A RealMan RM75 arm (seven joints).
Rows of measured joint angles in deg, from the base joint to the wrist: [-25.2 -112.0 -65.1 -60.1 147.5 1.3 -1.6]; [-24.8 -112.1 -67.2 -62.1 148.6 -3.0 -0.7]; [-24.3 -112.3 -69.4 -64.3 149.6 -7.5 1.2]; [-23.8 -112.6 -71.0 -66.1 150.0 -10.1 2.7]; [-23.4 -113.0 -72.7 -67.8 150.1 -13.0 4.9]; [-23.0 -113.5 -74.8 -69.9 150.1 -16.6 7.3]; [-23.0 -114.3 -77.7 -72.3 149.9 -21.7 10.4]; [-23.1 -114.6 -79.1 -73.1 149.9 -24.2 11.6]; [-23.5 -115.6 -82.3 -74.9 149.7 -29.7 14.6]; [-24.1 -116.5 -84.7 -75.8 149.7 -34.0 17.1]
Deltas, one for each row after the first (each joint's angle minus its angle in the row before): [0.4 -0.1 -2.1 -2.0 1.1 -4.3 0.9]; [0.5 -0.2 -2.2 -2.2 1.0 -4.5 1.9]; [0.5 -0.3 -1.6 -1.8 0.4 -2.6 1.5]; [0.4 -0.4 -1.7 -1.7 0.1 -2.9 2.2]; [0.4 -0.5 -2.1 -2.1 0.0 -3.6 2.4]; [0.0 -0.8 -2.9 -2.4 -0.2 -5.1 3.1]; [-0.1 -0.3 -1.4 -0.8 0.0 -2.5 1.2]; [-0.4 -1.0 -3.2 -1.8 -0.2 -5.5 3.0]; [-0.6 -0.9 -2.4 -0.9 0.0 -4.3 2.5]
